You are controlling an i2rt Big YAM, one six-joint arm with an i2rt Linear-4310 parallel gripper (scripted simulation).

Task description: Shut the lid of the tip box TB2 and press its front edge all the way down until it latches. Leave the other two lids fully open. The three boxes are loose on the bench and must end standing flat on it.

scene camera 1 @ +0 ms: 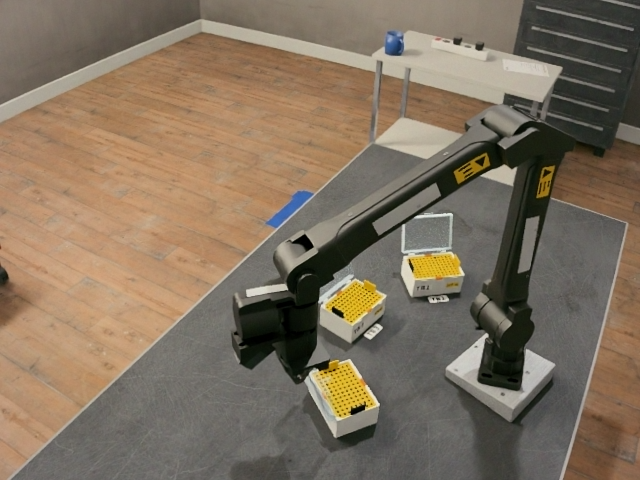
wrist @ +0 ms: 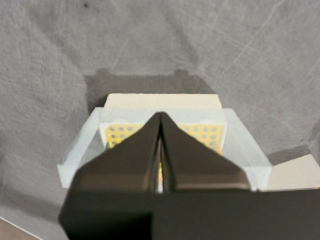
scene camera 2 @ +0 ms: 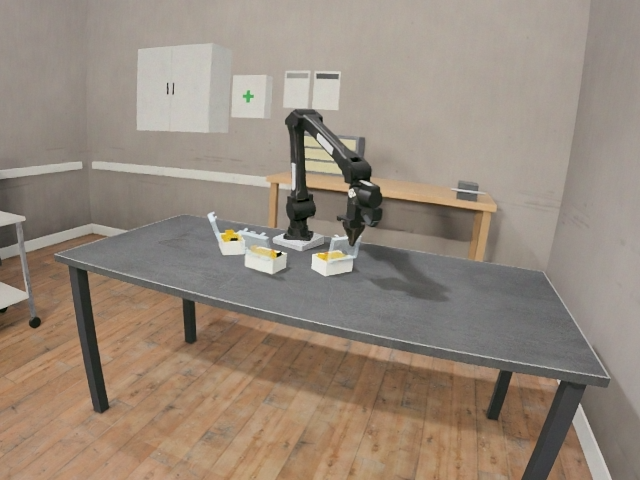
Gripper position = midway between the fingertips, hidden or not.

I see my gripper (scene camera 1: 299,382), a tip box (scene camera 1: 449,284), a tip box (scene camera 1: 341,426) and a tip box (scene camera 1: 349,332).
My gripper shows as well in the wrist view (wrist: 160,120).
